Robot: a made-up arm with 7 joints.
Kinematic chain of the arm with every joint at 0, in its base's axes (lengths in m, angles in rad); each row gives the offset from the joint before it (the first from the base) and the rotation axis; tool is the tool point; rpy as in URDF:
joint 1: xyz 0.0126 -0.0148 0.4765 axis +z
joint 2: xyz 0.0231 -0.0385 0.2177 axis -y
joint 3: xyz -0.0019 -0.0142 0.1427 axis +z
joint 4: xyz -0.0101 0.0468 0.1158 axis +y
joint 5: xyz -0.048 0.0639 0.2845 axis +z
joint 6: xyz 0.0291 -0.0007 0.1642 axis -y
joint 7: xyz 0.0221 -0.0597 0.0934 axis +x
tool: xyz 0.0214 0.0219 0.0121 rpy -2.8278 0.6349 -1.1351
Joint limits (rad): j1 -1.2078..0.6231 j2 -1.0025..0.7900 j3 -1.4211..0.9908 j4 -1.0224..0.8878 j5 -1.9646..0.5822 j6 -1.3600..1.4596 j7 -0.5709..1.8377
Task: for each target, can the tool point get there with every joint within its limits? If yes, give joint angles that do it. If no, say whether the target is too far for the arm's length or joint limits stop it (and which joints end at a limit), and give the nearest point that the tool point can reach.
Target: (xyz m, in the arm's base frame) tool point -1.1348 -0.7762 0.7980
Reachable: no: too far | nearest point -0.6322 -0.4427 0.8332 | short by 0.604 m
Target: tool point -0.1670 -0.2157 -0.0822
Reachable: no: joint limits stop it (at a limit: joint 1, joint 2, joint 4, joint 5, joint 6, joint 7) | nearest point -0.3962 -0.3778 0.5937 | short by 0.732 m
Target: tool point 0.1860 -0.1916 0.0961
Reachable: no: joint limits stop it (at a limit: joint 2, joint 4, joint 6) | nearest point 0.4445 -0.4552 0.5794 | short by 0.608 m
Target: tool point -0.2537 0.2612 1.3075
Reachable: yes | joints 0.2808 0.1542 -1.1033 -0.6143 -0.2071 1.1177 -0.1835
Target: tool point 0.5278 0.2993 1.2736
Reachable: yes | joints 0.4031 -0.7610 0.6133 0.3491 -1.0942 0.7459 0.2410
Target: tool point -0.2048 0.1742 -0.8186
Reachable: no: too far | nearest point -0.4220 0.3630 0.5858 | short by 1.434 m
